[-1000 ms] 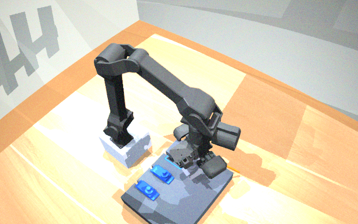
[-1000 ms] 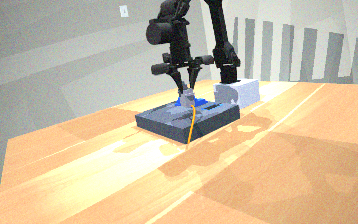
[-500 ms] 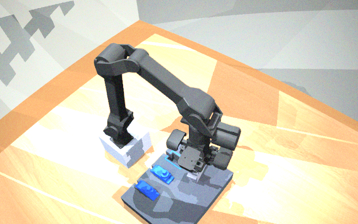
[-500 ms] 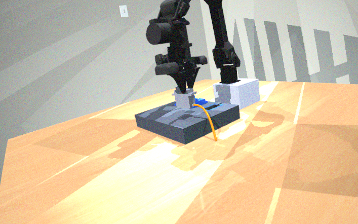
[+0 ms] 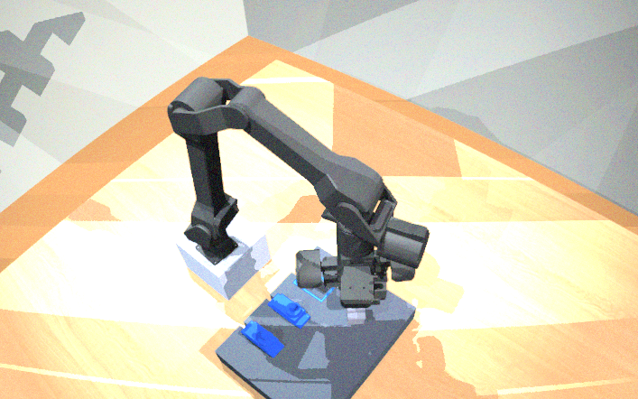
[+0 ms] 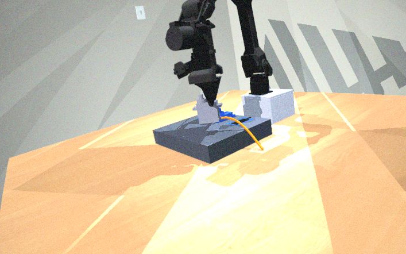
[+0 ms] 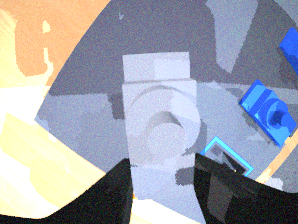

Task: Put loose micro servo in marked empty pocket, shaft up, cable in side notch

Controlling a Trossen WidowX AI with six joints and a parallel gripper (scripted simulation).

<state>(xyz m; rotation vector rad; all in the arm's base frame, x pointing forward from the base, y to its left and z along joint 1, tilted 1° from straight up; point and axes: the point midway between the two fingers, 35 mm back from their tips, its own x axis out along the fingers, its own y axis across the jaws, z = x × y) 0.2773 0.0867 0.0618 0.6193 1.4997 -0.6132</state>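
My gripper tip is 20 mm short of the grey deck, 70 mm to the left of it and 100 mm above it.
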